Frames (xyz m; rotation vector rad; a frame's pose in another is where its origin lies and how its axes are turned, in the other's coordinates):
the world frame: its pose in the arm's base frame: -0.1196 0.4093 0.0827 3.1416 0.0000 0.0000
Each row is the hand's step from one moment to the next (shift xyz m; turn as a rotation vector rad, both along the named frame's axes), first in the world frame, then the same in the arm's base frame.
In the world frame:
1: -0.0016 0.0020 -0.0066 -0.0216 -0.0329 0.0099
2: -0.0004 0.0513 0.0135 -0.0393 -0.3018 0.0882
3: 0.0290 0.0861 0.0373 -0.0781 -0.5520 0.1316
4: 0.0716 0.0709 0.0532 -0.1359 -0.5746 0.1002
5: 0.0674 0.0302 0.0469 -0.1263 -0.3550 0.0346
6: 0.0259 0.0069 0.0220 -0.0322 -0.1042 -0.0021
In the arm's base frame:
1: -0.0016 -0.0020 0.0066 -0.0216 0.0329 -0.0099
2: -0.0004 -0.0513 -0.0135 -0.0393 0.3018 -0.0882
3: 0.0290 -0.0861 -0.0373 -0.0781 0.5520 -0.1316
4: 0.0716 -0.0709 -0.0532 -0.1359 0.5746 -0.1002
5: 0.0674 -0.0302 -0.0469 -0.1263 0.3550 -0.0346
6: 0.0259 -0.0069 -0.0220 -0.0322 0.1042 0.0021

